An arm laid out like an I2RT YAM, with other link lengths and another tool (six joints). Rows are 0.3 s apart.
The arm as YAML. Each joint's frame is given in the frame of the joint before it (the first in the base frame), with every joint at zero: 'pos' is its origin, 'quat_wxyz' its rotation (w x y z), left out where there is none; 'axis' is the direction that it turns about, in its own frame. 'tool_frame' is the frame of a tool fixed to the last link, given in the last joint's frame.
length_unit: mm
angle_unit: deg
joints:
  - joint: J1
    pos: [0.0, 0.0, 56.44]
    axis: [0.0, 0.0, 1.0]
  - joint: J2
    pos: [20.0, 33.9, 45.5]
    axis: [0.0, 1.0, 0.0]
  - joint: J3
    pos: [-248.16, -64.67, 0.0]
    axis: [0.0, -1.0, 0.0]
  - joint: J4
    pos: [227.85, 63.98, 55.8]
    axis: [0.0, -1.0, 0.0]
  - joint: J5
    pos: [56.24, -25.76, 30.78]
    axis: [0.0, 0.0, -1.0]
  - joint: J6
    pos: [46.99, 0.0, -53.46]
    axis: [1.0, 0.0, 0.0]
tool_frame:
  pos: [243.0, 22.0, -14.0]
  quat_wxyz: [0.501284, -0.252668, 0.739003, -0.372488]
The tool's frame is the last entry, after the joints.
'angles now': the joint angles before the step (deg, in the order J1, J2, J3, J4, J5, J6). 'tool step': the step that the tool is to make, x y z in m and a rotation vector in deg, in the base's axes. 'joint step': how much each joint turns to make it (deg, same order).
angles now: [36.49, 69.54, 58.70, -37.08, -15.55, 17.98]
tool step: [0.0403, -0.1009, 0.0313, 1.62, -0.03, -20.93]
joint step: [-16.47, -12.21, 0.00, -10.32, 2.01, 4.36]
